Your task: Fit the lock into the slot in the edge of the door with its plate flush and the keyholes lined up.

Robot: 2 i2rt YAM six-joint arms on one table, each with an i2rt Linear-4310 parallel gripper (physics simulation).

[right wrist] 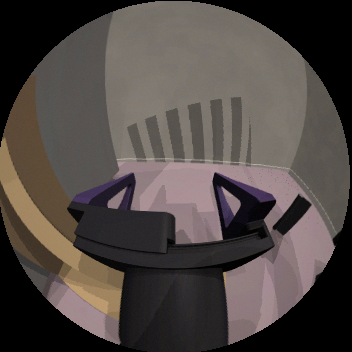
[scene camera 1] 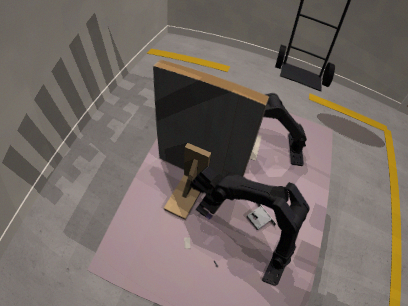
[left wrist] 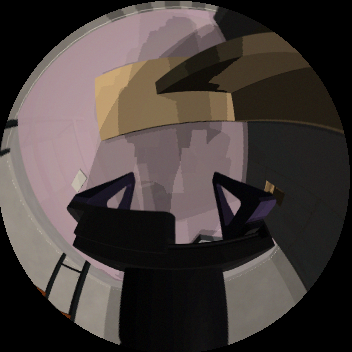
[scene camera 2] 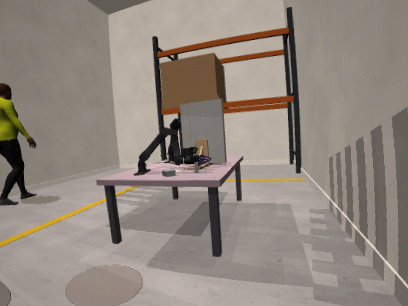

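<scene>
A dark door, a wooden bracket. My right gripper. My left gripper open, holding nothing.
</scene>
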